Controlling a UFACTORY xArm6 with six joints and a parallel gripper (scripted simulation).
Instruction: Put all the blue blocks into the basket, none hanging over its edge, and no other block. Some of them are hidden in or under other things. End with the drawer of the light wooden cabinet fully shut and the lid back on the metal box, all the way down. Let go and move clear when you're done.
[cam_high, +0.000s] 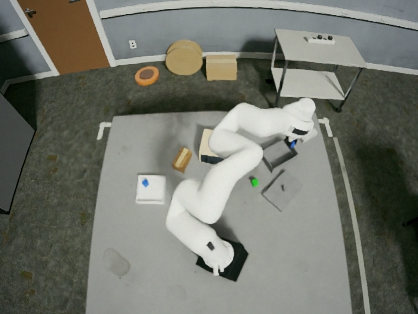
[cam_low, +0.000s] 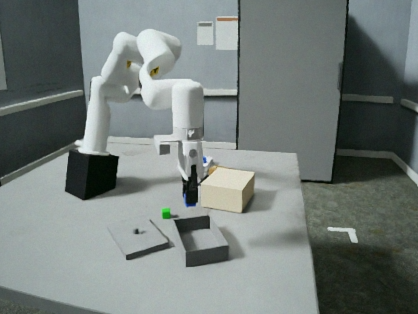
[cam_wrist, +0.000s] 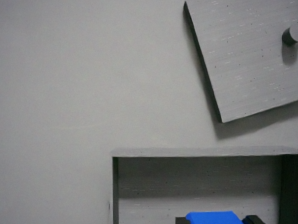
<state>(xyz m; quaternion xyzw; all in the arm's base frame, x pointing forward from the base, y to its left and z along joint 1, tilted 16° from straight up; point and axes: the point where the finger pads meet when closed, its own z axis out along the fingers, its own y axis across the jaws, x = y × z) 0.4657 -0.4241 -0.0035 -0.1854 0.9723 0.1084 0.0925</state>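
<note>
My hand is 71 cm to the right of the white basket, 17 cm above it and 10 cm past it. Also, from my hand: lid 18 cm behind, 17 cm below, 5 cm to the left; metal box 16 cm below, 3 cm to the left, 2 cm ahead; green block 19 cm to the left, 17 cm below, 12 cm behind.
</note>
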